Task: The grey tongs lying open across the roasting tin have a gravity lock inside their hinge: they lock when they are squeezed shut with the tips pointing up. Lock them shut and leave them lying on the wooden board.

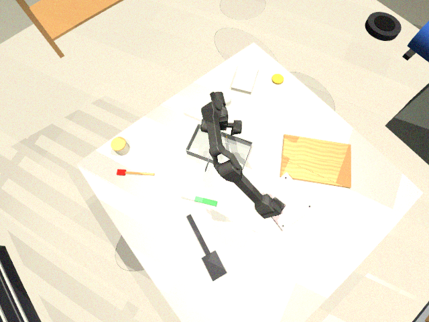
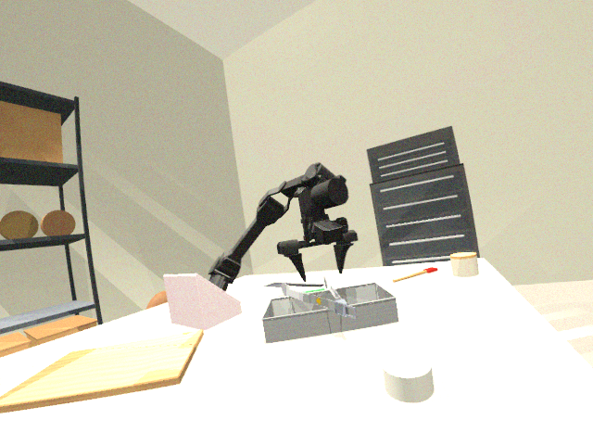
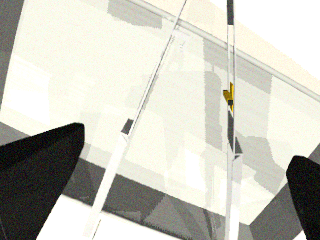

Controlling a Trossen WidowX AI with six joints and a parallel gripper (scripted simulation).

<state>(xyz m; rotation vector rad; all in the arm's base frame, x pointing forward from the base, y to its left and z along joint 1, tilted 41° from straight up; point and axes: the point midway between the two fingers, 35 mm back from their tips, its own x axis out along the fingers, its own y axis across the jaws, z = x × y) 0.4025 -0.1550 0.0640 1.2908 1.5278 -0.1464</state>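
Right now my gripper tip is 9 cm above the grey roasting tin, 4 cm to the right of it and 2 cm past it. Round my gripper tip: wooden board 42 cm behind, 27 cm to the right, 11 cm below; cream slab 40 cm to the right, 19 cm ahead, 11 cm below; tan-lidded jar 39 cm to the left, 37 cm ahead, 9 cm below.
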